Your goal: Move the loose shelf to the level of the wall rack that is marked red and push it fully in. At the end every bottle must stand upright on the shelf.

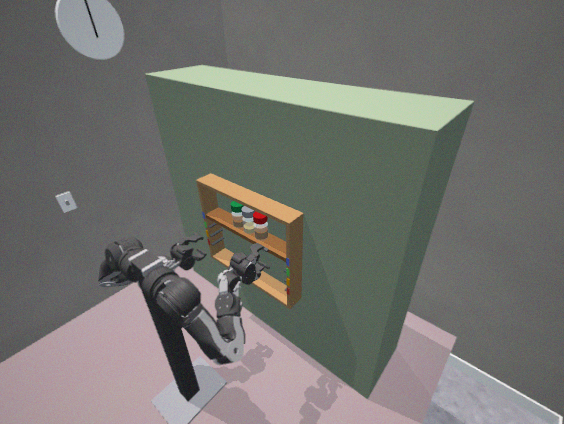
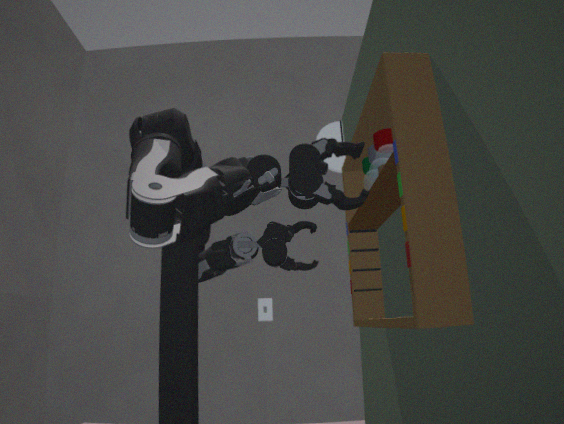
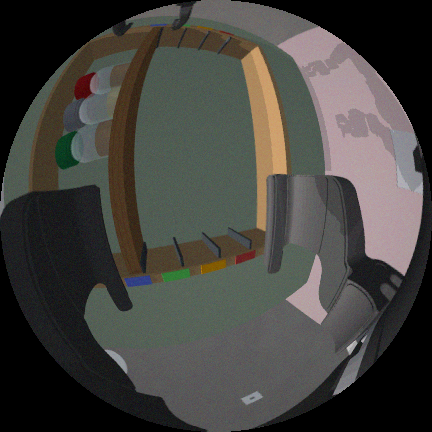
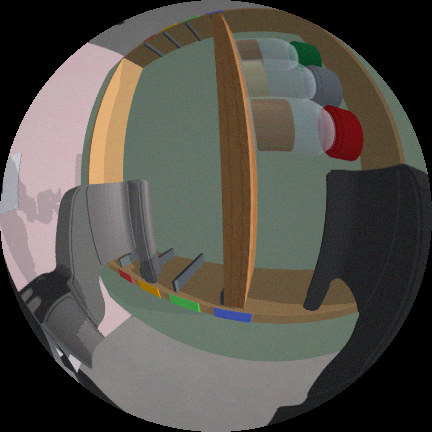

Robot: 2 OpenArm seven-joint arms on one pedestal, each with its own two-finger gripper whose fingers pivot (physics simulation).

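Note:
The brown shelf [image 1: 275, 243] [image 2: 384, 197] [image 3: 121, 150] [image 4: 235, 150] lies across the wall rack [image 1: 296, 260] [image 2: 435, 200] [image 3: 265, 115] [image 4: 105, 125] at the blue-marked level. Three bottles stand upright on it: red-capped [image 1: 260, 227] [image 2: 383, 140] [image 4: 310, 127], grey-capped [image 1: 248, 215] [image 3: 90, 111] [image 4: 295, 82] and green-capped [image 1: 237, 215] [image 3: 82, 145] [image 4: 280, 54]. The red mark [image 1: 288, 291] [image 2: 408, 255] [image 3: 245, 257] is the lowest. My left gripper [image 1: 203, 247] [image 2: 316, 245] is open and empty, away from the shelf. My right gripper [image 1: 266, 257] [image 2: 365, 172] is open and empty, closer in front of the rack.
Dark support strips [image 2: 366, 270] [image 3: 211, 245] [image 4: 189, 272] stick out from the rack's inner sides beside the colour marks. The rack hangs on a green wall block [image 1: 350, 200]. Its bottom board [image 1: 272, 285] runs below the strips. The robot's pedestal [image 1: 172, 345] stands in front of the wall.

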